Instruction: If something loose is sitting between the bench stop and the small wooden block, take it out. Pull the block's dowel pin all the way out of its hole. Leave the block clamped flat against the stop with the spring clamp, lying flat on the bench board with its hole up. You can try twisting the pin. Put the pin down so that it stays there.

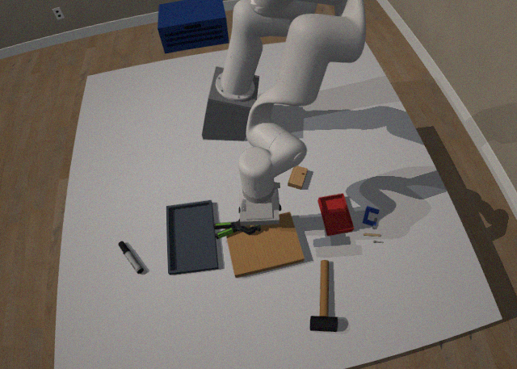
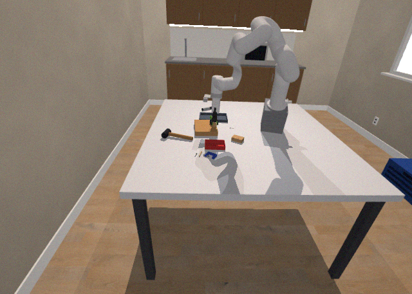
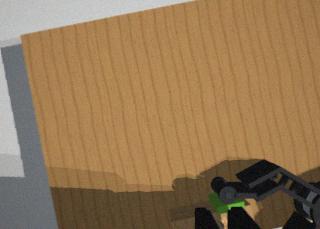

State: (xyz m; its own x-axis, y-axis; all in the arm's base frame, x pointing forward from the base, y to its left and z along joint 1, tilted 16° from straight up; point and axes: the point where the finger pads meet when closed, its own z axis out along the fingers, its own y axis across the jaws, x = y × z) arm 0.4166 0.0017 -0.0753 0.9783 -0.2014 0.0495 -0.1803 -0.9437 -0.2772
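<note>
Right now my hand is 20 mm above the dowel pin. The rest, counted from my hand: red box (20 mm ahead, 230 mm to the left, 80 mm below); then grey tray (20 mm behind, 210 mm to the right, 70 mm below); then small wooden block (40 mm below).
</note>
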